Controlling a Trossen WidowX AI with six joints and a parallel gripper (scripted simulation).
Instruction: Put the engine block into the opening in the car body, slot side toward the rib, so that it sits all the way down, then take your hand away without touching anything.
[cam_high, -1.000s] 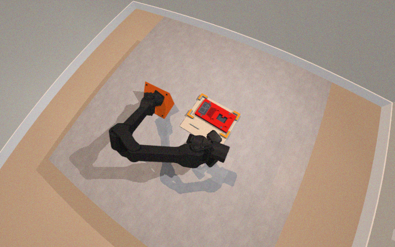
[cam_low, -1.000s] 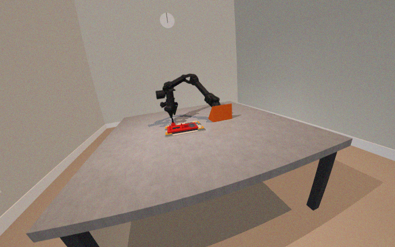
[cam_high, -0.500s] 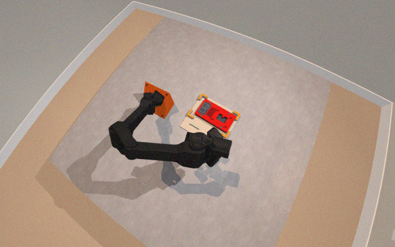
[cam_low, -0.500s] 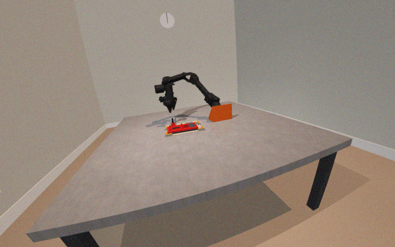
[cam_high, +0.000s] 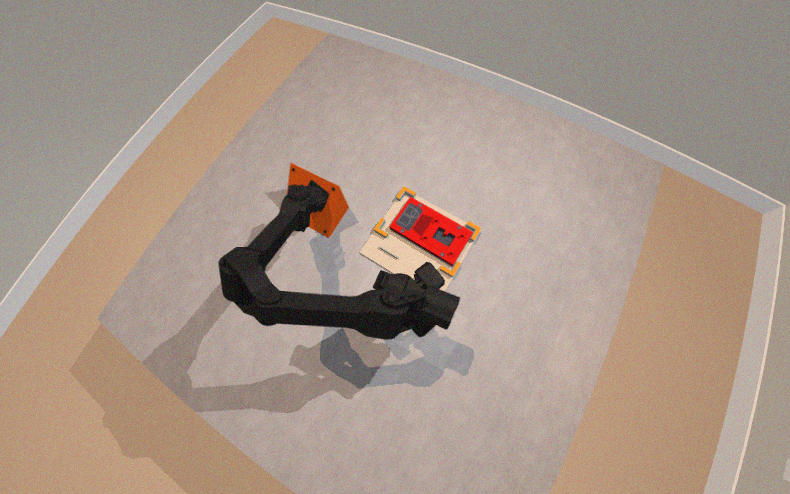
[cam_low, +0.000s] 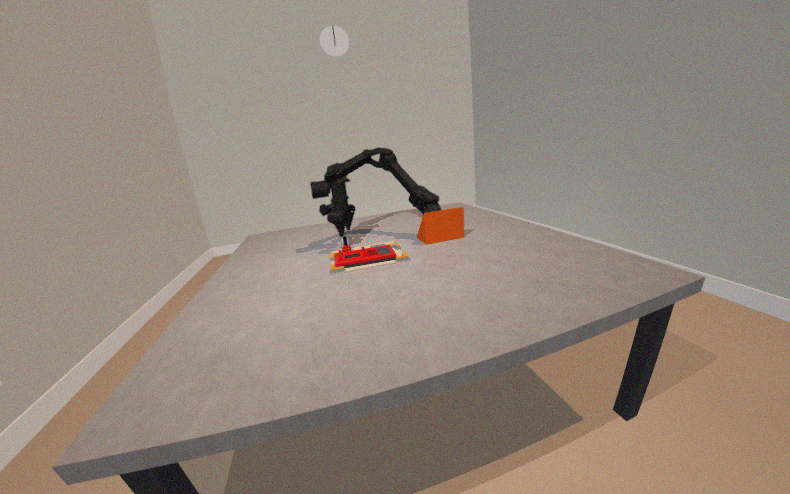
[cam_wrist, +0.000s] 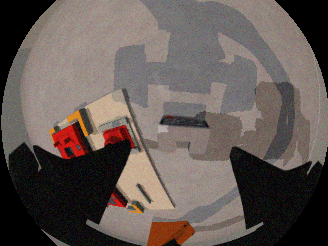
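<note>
The engine block is 3 cm below my gripper tip.
</note>
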